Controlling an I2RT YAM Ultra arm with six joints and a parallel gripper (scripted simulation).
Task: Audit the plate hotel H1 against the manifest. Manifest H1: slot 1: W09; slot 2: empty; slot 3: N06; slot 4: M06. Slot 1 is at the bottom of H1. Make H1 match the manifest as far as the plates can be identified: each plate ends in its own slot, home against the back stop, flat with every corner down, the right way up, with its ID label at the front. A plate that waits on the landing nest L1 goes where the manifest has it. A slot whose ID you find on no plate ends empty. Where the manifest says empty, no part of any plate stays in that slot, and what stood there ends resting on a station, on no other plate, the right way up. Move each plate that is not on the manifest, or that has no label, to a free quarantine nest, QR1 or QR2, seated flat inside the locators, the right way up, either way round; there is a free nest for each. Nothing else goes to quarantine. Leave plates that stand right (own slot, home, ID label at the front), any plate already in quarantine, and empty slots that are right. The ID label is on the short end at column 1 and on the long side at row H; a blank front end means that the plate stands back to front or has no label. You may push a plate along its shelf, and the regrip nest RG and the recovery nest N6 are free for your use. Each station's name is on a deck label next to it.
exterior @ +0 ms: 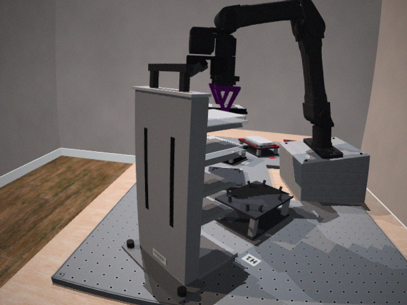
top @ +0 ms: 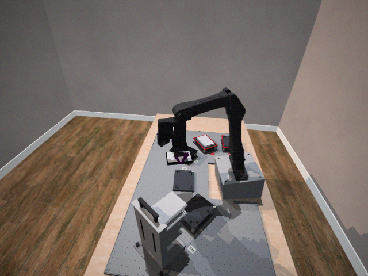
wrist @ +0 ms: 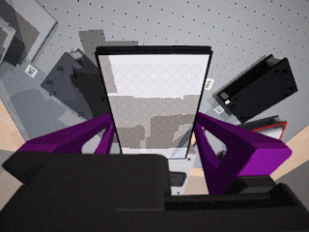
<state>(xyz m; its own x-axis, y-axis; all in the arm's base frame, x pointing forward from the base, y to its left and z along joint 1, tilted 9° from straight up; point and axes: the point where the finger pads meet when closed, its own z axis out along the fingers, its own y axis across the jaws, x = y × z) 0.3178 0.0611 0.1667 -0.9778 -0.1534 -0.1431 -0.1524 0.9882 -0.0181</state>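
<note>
My hand is 44 cm to the left of the red-edged nest, 39 cm past it and 21 cm above it. The rest, counted from my hand: plate hotel H1: 37 cm to the left, 9 cm below, 9 cm ahead; then black raised nest: 30 cm to the right, 20 cm below, 3 cm behind; then dark plate: right at my hand.
</note>
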